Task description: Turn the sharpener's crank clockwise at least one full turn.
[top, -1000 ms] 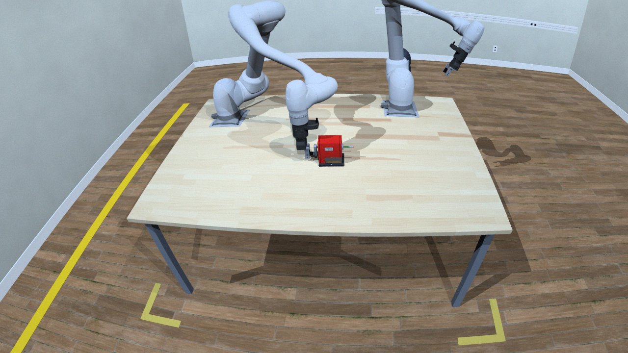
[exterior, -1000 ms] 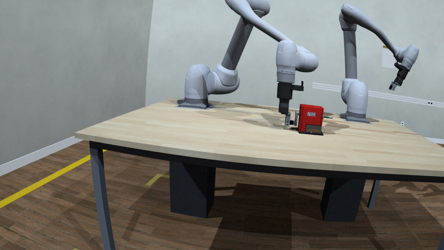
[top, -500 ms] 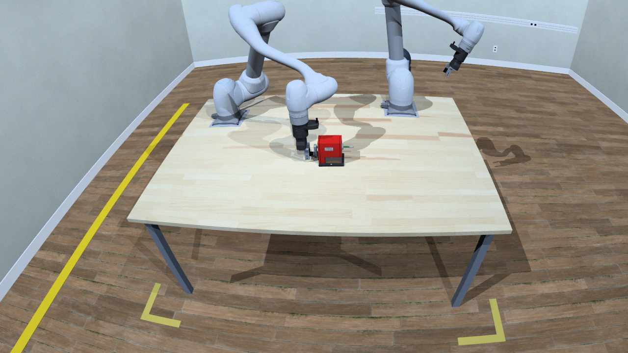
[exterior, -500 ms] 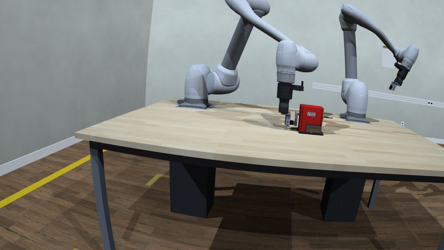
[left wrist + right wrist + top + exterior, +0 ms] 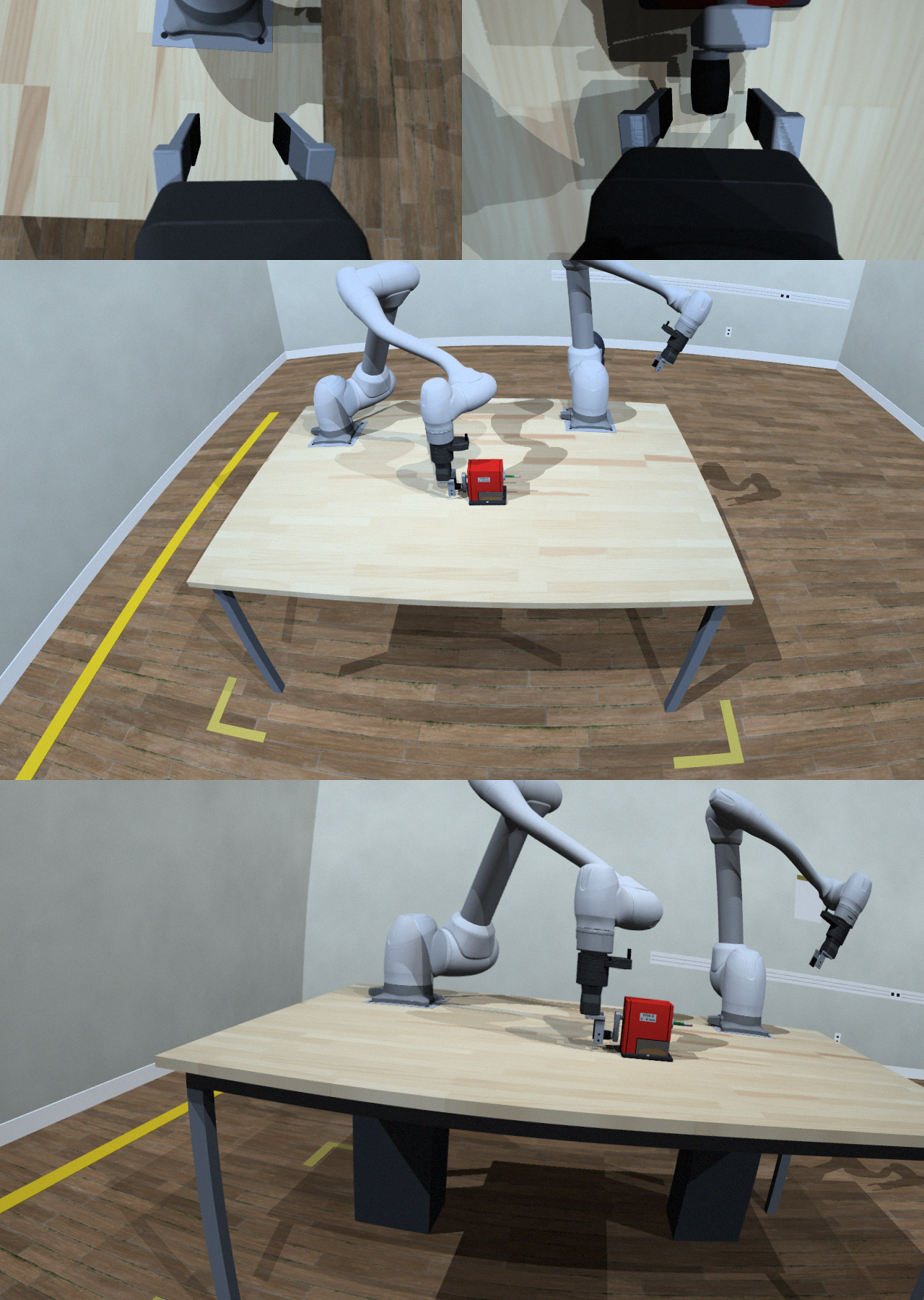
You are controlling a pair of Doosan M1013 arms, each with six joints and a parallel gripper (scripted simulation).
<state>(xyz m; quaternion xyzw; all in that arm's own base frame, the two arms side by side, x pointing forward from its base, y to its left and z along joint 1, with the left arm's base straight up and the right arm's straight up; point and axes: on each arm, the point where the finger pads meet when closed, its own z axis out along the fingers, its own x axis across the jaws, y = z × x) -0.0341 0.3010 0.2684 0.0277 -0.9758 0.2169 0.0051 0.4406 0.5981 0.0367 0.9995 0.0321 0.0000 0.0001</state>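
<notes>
Right now my right hand is 20 mm to the right of the black knob.
</notes>
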